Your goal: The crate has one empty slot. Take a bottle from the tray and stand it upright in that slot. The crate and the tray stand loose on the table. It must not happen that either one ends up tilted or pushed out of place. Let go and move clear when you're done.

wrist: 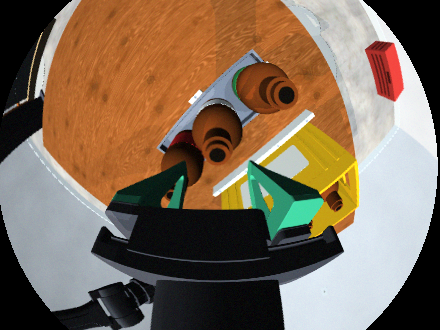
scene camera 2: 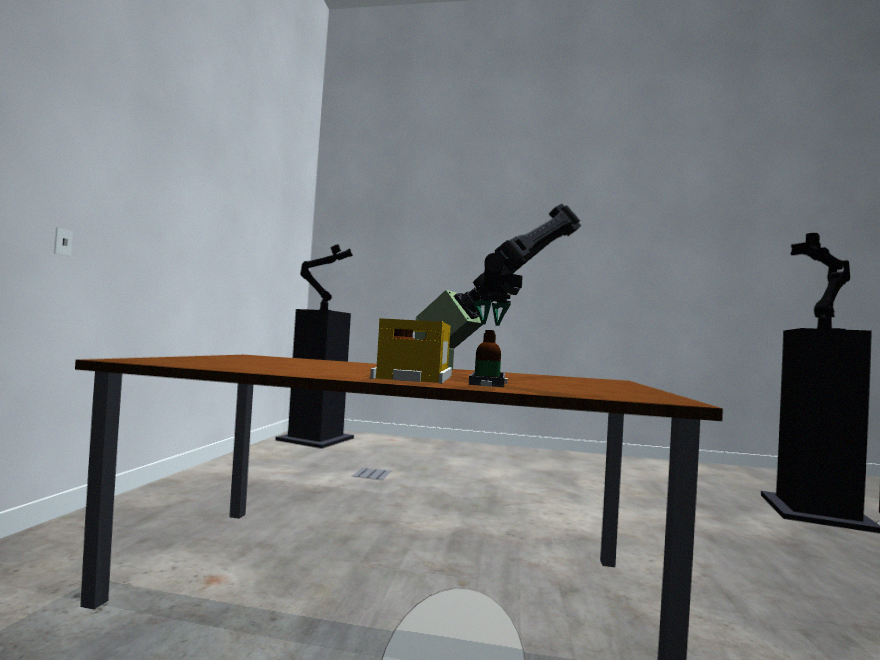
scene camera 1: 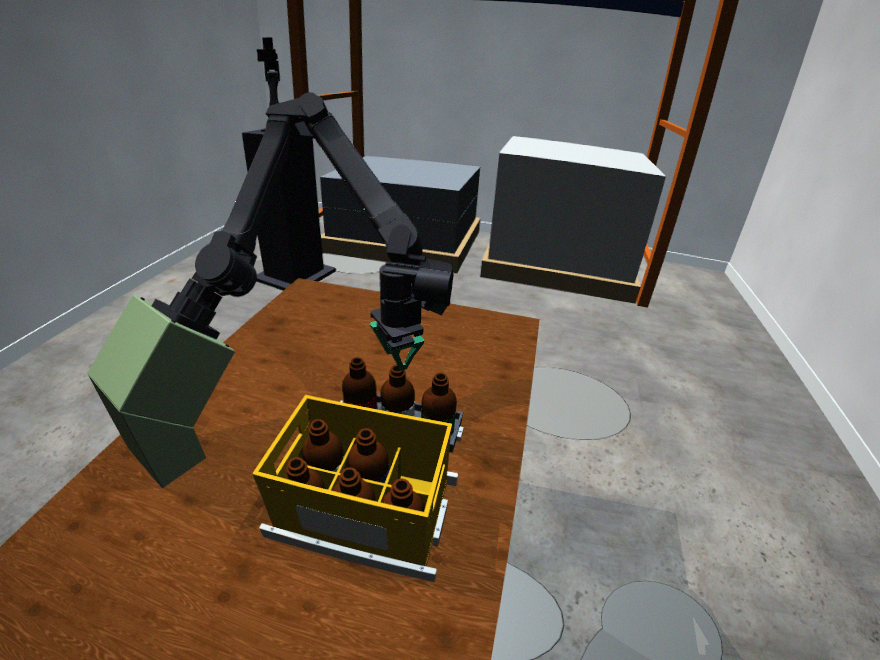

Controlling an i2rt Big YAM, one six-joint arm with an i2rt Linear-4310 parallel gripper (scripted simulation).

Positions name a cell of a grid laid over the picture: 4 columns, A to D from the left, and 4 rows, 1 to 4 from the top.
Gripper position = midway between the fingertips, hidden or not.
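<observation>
My gripper (scene camera 1: B3), a crate (scene camera 1: B3). A bottle (scene camera 1: B3). Another bottle (scene camera 1: B3). Wrist view: crate (wrist: C2), my gripper (wrist: B3). Crate again (scene camera 2: B3), plus my gripper (scene camera 2: C2).
</observation>
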